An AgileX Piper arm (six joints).
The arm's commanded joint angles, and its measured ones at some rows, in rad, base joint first. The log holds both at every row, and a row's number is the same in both.
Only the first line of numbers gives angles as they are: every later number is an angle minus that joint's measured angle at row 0.
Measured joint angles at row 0:
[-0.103, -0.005, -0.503, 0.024, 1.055, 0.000]
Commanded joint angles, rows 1 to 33:
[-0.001, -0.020, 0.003, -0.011, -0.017, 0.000]
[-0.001, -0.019, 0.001, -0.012, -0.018, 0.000]
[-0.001, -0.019, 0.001, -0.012, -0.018, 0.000]
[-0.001, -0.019, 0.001, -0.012, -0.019, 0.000]
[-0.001, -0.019, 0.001, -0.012, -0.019, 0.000]
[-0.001, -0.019, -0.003, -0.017, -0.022, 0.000]
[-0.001, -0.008, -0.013, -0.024, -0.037, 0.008]
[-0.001, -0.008, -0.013, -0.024, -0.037, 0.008]
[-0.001, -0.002, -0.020, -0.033, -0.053, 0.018]
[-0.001, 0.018, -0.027, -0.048, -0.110, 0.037]
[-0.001, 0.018, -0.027, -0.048, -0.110, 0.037]
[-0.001, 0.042, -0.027, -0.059, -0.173, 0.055]
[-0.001, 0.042, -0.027, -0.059, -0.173, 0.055]
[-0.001, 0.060, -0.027, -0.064, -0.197, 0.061]
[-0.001, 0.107, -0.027, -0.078, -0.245, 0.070]
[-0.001, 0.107, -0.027, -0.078, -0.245, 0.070]
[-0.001, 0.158, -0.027, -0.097, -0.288, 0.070]
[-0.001, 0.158, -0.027, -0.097, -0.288, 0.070]
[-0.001, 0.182, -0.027, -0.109, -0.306, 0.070]
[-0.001, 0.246, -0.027, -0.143, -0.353, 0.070]
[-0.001, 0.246, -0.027, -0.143, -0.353, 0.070]
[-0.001, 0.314, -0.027, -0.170, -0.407, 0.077]
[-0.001, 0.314, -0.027, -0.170, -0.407, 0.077]
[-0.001, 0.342, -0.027, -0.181, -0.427, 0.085]
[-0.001, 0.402, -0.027, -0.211, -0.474, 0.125]
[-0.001, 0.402, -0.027, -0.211, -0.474, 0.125]
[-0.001, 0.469, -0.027, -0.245, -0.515, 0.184]
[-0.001, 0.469, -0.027, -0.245, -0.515, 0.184]
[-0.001, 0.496, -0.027, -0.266, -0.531, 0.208]
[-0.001, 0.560, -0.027, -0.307, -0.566, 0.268]
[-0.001, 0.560, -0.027, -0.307, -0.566, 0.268]
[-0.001, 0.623, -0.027, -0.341, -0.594, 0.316]
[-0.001, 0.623, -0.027, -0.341, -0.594, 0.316]
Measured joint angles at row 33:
[0.000, 0.557, -0.021, -0.284, -0.537, 0.242]
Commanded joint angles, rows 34 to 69:
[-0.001, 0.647, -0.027, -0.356, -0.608, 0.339]
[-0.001, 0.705, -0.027, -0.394, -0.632, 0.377]
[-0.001, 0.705, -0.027, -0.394, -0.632, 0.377]
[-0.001, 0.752, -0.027, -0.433, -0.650, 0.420]
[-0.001, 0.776, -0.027, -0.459, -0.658, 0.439]
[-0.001, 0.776, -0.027, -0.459, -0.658, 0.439]
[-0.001, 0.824, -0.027, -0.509, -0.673, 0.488]
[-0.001, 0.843, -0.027, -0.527, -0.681, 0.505]
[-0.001, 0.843, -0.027, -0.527, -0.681, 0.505]
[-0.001, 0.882, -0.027, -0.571, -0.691, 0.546]
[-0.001, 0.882, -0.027, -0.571, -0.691, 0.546]
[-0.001, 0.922, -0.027, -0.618, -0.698, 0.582]
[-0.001, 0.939, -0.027, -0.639, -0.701, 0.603]
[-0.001, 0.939, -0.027, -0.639, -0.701, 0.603]
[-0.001, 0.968, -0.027, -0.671, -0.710, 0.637]
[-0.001, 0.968, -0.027, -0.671, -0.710, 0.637]
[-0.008, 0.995, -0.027, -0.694, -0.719, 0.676]
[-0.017, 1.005, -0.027, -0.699, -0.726, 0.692]
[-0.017, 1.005, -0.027, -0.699, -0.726, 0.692]
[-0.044, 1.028, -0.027, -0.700, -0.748, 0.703]
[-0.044, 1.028, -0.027, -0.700, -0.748, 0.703]
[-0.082, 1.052, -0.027, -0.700, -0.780, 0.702]
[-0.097, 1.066, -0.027, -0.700, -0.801, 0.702]
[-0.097, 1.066, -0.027, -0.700, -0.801, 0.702]
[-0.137, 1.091, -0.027, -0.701, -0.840, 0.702]
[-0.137, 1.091, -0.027, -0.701, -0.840, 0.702]
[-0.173, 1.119, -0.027, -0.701, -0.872, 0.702]
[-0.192, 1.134, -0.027, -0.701, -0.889, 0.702]
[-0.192, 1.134, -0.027, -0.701, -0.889, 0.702]
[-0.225, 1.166, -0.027, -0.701, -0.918, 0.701]
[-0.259, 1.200, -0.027, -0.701, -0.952, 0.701]
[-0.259, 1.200, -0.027, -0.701, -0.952, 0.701]
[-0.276, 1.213, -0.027, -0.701, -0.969, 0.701]
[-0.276, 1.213, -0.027, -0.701, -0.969, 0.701]
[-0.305, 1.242, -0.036, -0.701, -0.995, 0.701]
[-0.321, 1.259, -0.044, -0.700, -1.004, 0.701]
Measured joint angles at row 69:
[-0.296, 1.243, -0.029, -0.688, -0.968, 0.699]
